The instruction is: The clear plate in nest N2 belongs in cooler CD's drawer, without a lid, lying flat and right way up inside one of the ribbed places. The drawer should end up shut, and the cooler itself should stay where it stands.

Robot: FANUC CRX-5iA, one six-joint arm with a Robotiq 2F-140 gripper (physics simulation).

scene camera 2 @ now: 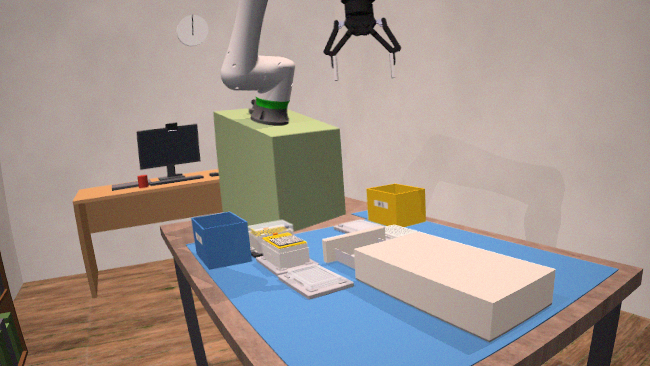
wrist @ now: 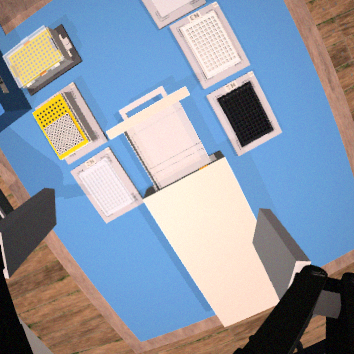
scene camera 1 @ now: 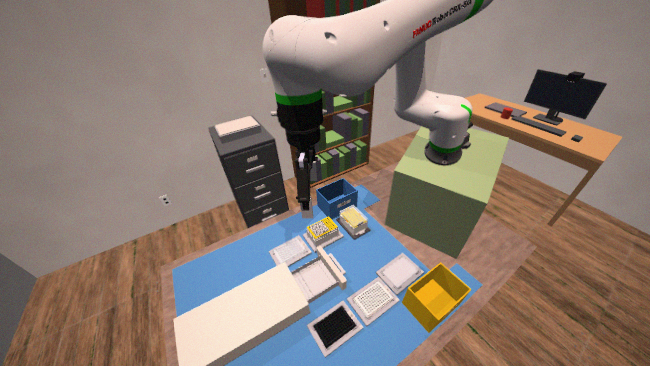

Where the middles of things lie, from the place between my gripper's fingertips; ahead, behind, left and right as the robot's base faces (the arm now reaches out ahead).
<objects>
Now: the drawer (scene camera 1: 317, 277) 45 cm below my hand, 4 cm ahead of it and 2 cm to the right of it. Round my hand: clear plate (scene camera 2: 314, 276): 47 cm below, 21 cm to the right, 5 cm ahead; then black plate (scene camera 1: 334, 326): 47 cm below, 17 cm to the left, 4 cm ahead; then yellow-topped tip box (scene camera 2: 285, 250): 44 cm below, 21 cm to the right, 13 cm behind.
</objects>
